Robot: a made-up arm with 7 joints. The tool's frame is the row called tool.
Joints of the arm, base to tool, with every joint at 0 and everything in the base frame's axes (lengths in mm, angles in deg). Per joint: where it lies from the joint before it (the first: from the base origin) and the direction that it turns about. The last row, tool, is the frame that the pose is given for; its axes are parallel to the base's.
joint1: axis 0 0.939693 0.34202 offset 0 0 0
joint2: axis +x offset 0 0 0
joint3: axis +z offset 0 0 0
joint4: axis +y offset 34.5 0 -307.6
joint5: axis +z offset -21.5 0 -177.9
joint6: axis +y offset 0 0 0
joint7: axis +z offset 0 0 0
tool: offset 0 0 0
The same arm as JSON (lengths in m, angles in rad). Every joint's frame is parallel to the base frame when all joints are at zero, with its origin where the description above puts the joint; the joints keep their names.
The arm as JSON. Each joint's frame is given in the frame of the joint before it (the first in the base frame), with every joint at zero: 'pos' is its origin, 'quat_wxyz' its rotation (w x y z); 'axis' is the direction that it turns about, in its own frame. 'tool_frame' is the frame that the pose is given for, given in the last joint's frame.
{"length_unit": "m", "angle_unit": "rad", "joints": [
  {"joint": "joint1", "pos": [0.0, 0.0, 0.0], "quat_wxyz": [1.0, 0.0, 0.0, 0.0], "axis": [0.0, 0.9397, 0.342]},
  {"joint": "joint2", "pos": [0.0, 0.0, 0.0], "quat_wxyz": [1.0, 0.0, 0.0, 0.0], "axis": "+x"},
  {"joint": "joint3", "pos": [0.0, 0.0, 0.0], "quat_wxyz": [1.0, 0.0, 0.0, 0.0], "axis": "+z"},
  {"joint": "joint4", "pos": [0.0345, 0.0, -0.3076], "quat_wxyz": [1.0, 0.0, 0.0, 0.0], "axis": "+y"},
  {"joint": "joint5", "pos": [-0.0215, 0.0, -0.1779], "quat_wxyz": [1.0, 0.0, 0.0, 0.0], "axis": "+z"},
  {"joint": "joint6", "pos": [0.0, 0.0, 0.0], "quat_wxyz": [1.0, 0.0, 0.0, 0.0], "axis": "+y"},
  {"joint": "joint7", "pos": [0.0, 0.0, 0.0], "quat_wxyz": [1.0, 0.0, 0.0, 0.0], "axis": "+z"}
], "tool_frame": {"pos": [0.0, 0.0, 0.0], "quat_wxyz": [1.0, 0.0, 0.0, 0.0]}}

